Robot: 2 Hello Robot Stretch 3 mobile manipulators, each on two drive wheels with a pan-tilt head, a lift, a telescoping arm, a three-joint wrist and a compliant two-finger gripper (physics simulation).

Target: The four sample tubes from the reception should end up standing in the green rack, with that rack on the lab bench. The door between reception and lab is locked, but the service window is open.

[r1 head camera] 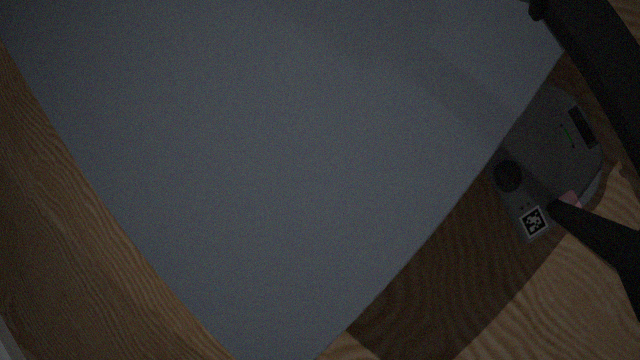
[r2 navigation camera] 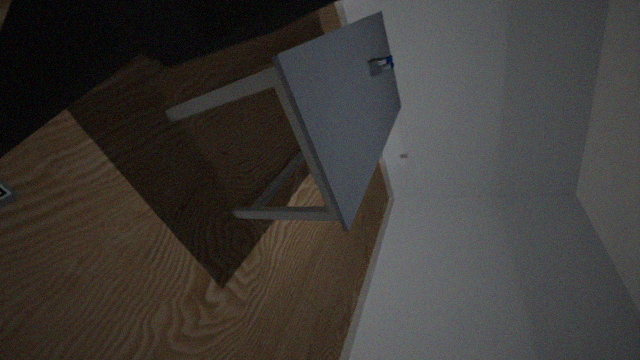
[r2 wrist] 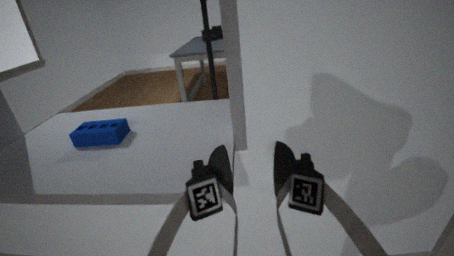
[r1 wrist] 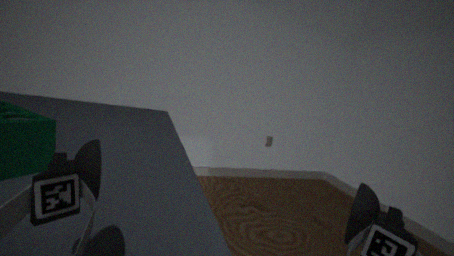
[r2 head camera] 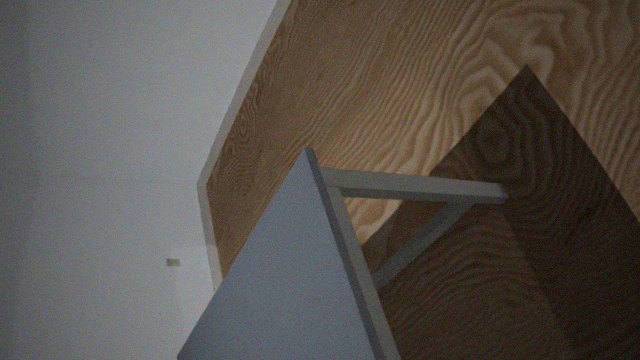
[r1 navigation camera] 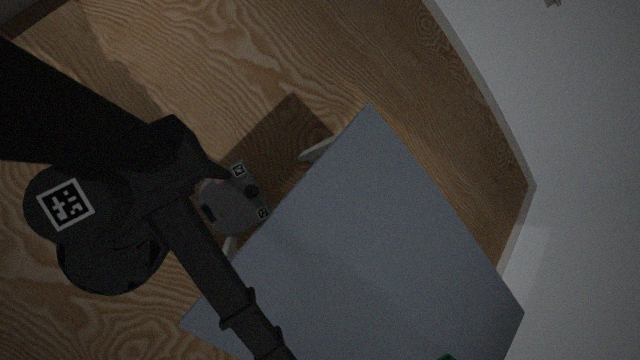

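Note:
The green rack (r1 wrist: 25, 142) (r1 navigation camera: 446, 357) stands on the grey lab bench (r1 wrist: 145, 150) (r1 navigation camera: 360, 225) (r1 head camera: 250, 150); it is cut off by the left edge of the r1 wrist view. The r1 gripper (r1 wrist: 227, 192) is open wide and empty, its left finger close to the rack's right end and its right finger out over the floor. The r2 gripper (r2 wrist: 252, 170) is open and empty, in front of the white wall beside the service window. In the r2 navigation view, small blue-capped tubes (r2 navigation camera: 388, 62) show at the far edge of a grey table (r2 navigation camera: 335, 115); their number cannot be told.
A blue rack (r2 wrist: 102, 134) with open holes lies on the white window ledge (r2 wrist: 150, 165), left of r2's gripper. Beyond the ledge stand a dark robot mast (r2 wrist: 209, 65) and the bench (r2 wrist: 190, 48). r1's base (r1 head camera: 545, 145) overlaps the bench edge as seen from above. The table's legs (r2 navigation camera: 225, 97) stick out below it.

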